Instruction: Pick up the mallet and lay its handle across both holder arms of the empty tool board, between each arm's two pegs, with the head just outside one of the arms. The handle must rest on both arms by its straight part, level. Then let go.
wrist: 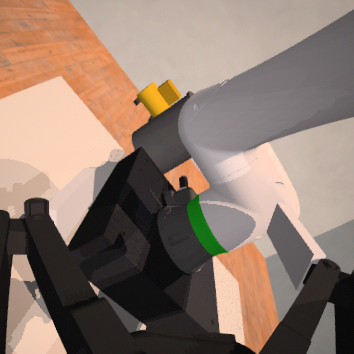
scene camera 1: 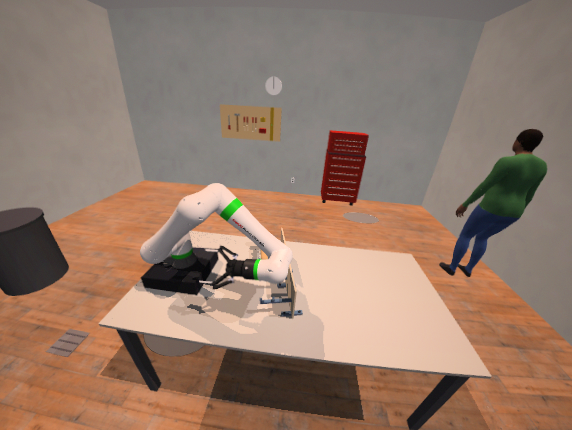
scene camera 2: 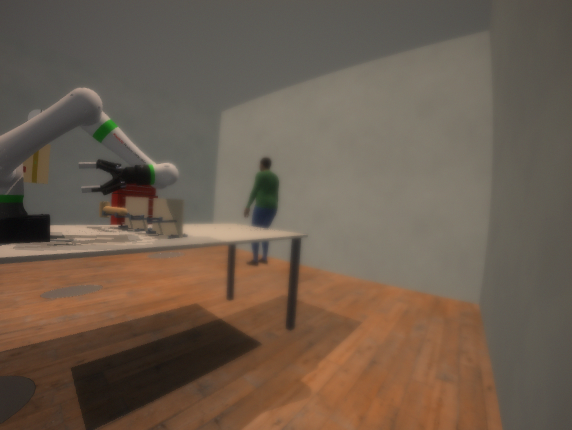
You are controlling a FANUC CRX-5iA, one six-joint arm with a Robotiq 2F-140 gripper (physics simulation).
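Note:
The mallet shows in the scene camera 2 view as a tan head and a rounded orange-tan part, at the left of the far tool board. Its handle's lie is too small to tell. The near tool board stands upright on the table; its blue-grey holder arms carry no visible tool. My gripper is open and empty. It points level back toward the robot base, above the table and higher than the boards. The mallet does not show in the wrist view.
The black robot base stands on the table, left of the boards. My forearm passes over the boards. A person stands beyond the table at the right. A red tool cabinet and a dark bin stand on the floor.

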